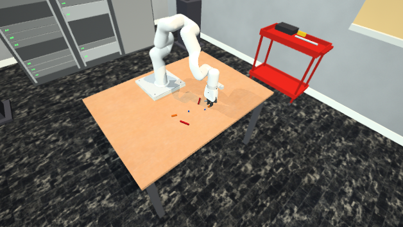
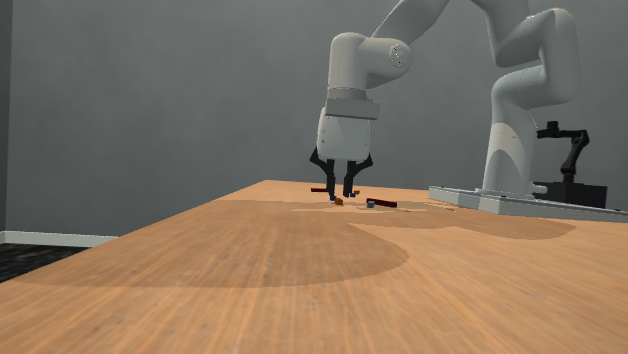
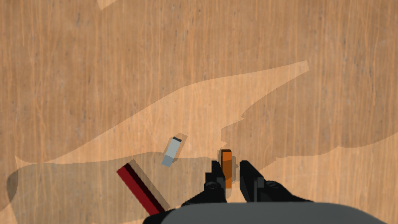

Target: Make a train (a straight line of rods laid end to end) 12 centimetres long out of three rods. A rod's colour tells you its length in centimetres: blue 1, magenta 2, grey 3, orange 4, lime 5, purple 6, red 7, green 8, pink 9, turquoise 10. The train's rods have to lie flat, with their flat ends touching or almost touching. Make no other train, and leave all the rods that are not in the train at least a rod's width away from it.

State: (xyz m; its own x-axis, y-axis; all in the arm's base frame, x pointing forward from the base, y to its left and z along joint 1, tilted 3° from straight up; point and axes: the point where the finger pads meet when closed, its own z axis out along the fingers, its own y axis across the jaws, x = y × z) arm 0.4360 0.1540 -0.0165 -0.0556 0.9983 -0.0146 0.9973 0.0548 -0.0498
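My hand is 50 mm to the left of the blue rod, 30 mm above it and 10 mm short of it. From my hand the other things lie so: grey rod (60 mm behind, 30 mm below, 20 mm to the left); red rod (90 mm behind, 30 mm to the right, 30 mm below).
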